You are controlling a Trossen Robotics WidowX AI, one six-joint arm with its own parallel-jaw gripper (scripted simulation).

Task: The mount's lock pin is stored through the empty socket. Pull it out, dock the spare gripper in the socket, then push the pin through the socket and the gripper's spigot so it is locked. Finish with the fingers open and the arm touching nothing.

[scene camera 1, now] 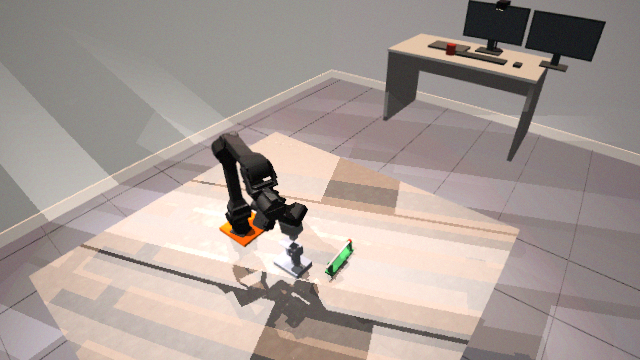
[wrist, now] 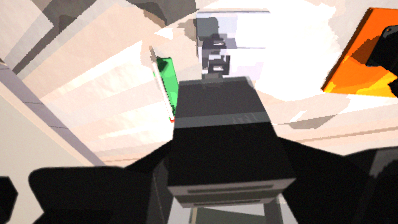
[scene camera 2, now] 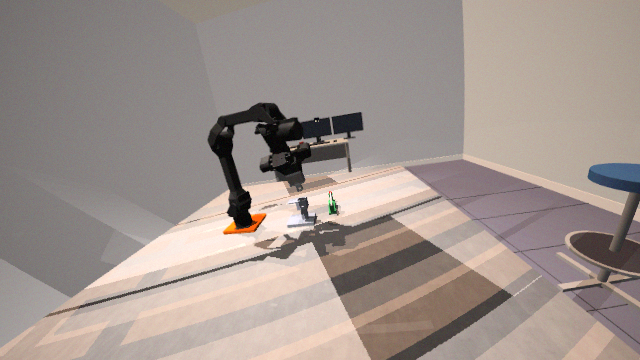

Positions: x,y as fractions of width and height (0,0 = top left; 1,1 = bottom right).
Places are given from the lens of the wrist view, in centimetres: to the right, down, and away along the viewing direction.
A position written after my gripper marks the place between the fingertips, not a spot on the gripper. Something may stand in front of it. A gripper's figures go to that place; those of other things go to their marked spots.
my gripper (wrist: 0.55,0.62): 2, 2, 11
spare gripper (wrist: 0.57,0.68): 1, 2, 7
